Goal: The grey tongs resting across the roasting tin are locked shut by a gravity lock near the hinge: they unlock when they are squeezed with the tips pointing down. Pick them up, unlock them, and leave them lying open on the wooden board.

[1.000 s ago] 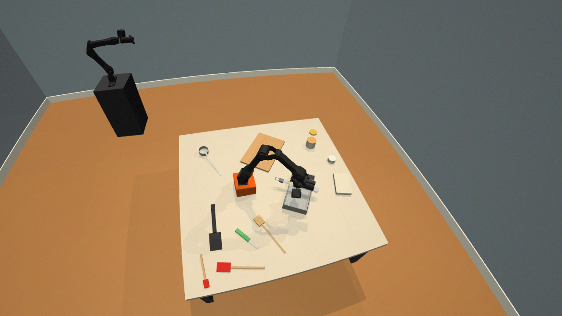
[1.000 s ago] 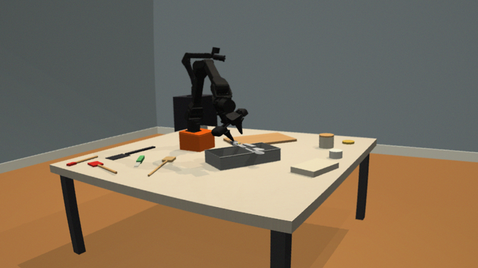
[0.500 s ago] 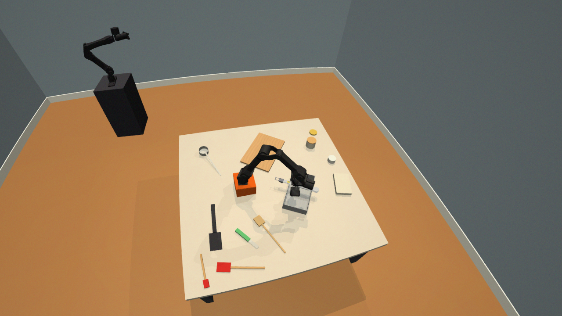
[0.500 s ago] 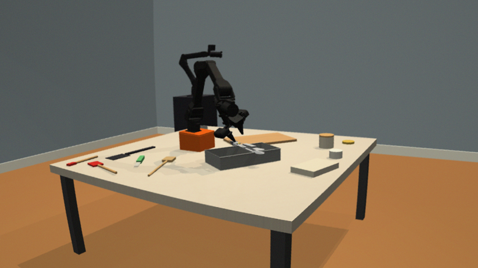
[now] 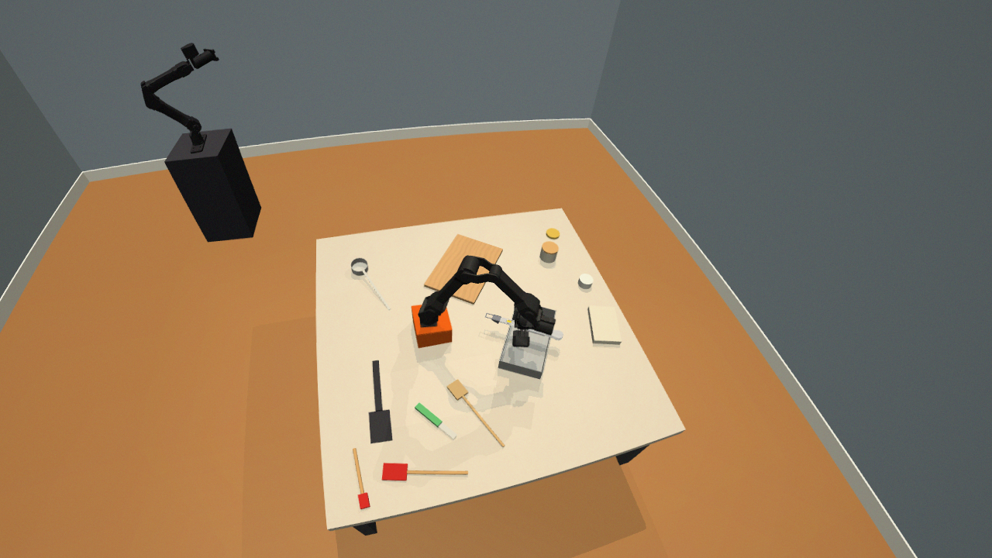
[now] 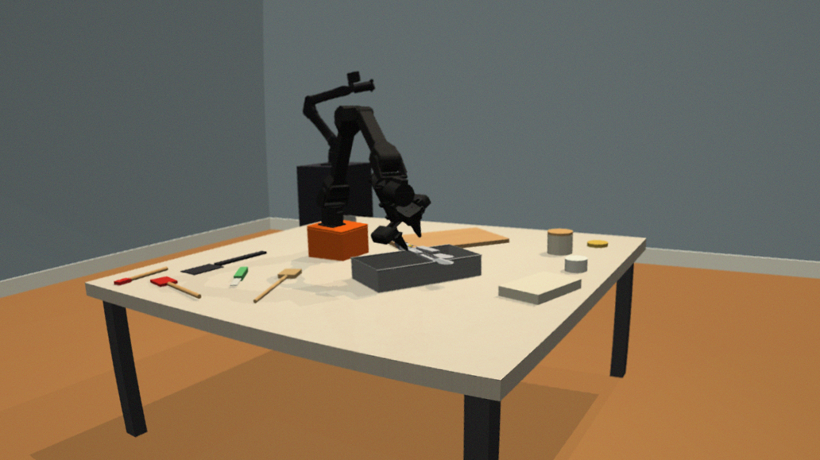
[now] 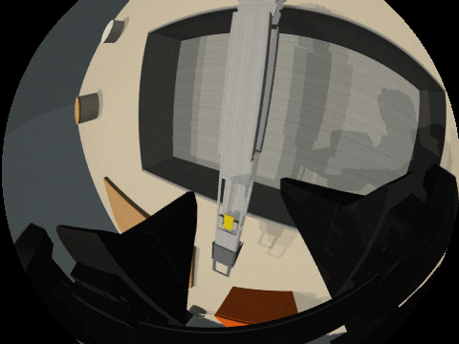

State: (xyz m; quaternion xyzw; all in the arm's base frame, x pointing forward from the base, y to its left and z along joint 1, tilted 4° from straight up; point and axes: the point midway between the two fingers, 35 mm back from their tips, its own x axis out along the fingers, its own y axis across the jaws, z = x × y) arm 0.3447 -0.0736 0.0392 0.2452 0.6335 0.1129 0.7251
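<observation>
Right now my gripper tip is 3 cm to the right of the yellow lock piece, 3 cm past it and 1 cm above it. Also, from my gripper tip: wooden board (39 cm to the left, 15 cm behind, 7 cm below); pale block (39 cm ahead, 7 cm below, 2 cm to the right); roasting tin (5 cm below, 4 cm to the right, 4 cm ahead).
</observation>
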